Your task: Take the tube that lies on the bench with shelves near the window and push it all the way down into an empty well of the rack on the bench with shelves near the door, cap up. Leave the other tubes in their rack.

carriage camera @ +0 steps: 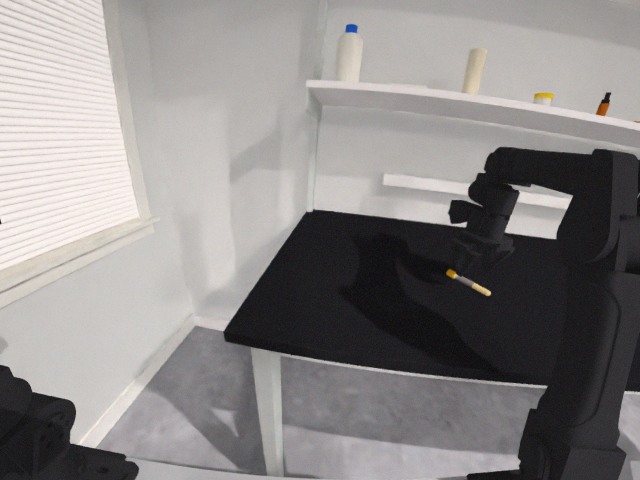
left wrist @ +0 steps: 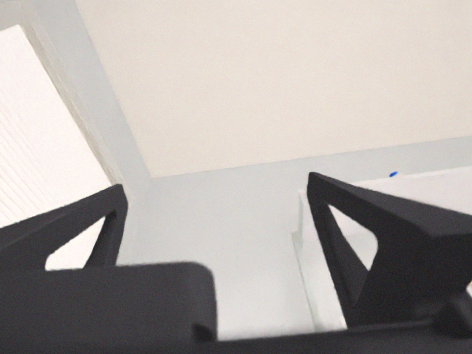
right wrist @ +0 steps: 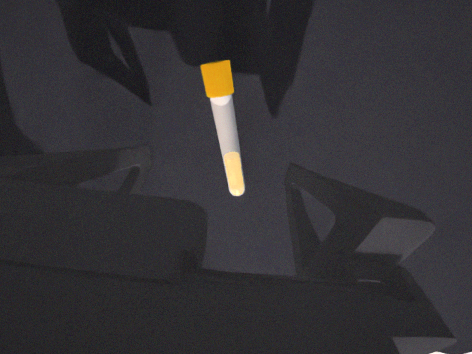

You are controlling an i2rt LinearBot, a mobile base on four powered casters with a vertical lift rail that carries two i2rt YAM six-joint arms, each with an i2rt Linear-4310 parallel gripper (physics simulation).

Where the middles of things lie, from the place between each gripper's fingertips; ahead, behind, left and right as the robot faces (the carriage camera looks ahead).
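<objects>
My right gripper is sitting 3 cm above the tube with orange cap (right wrist: 217,76).
My left hand is 33 cm short of the tube with orange cap, and it's also 71 cm to the left of it and 30 cm above it.
</objects>
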